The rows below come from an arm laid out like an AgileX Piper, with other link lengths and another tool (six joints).
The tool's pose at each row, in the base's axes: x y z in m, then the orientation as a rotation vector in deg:
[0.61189 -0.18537 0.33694 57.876 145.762 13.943]
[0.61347 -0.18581 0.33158 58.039 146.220 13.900]
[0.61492 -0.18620 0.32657 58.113 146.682 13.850]
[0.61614 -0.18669 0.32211 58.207 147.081 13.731]
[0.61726 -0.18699 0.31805 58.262 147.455 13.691]
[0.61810 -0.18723 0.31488 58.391 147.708 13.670]
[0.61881 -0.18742 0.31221 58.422 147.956 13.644]
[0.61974 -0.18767 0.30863 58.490 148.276 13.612]
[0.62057 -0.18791 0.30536 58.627 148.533 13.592]
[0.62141 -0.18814 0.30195 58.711 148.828 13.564]
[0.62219 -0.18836 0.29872 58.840 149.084 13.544]
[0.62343 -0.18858 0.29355 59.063 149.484 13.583]
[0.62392 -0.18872 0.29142 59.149 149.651 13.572]
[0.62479 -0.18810 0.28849 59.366 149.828 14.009]
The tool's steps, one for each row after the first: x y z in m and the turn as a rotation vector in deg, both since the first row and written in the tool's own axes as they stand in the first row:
[0.00022 -0.00094 0.00552 0.231 0.425 0.018]
[0.00045 -0.00182 0.01067 0.444 0.831 -0.025]
[0.00061 -0.00275 0.01523 0.683 1.164 -0.053]
[0.00084 -0.00348 0.01938 0.854 1.492 -0.090]
[0.00105 -0.00408 0.02260 0.989 1.737 -0.053]
[0.00123 -0.00458 0.02532 1.101 1.954 -0.081]
[0.00148 -0.00525 0.02896 1.251 2.240 -0.099]
[0.00172 -0.00589 0.03227 1.389 2.491 -0.057]
[0.00201 -0.00655 0.03572 1.531 2.761 -0.059]
[0.00228 -0.00719 0.03897 1.667 3.009 -0.022]
[0.00282 -0.00812 0.04418 1.840 3.424 0.060]
[0.00302 -0.00856 0.04632 1.928 3.587 0.085]
[0.00373 -0.00844 0.04936 1.779 3.933 0.260]

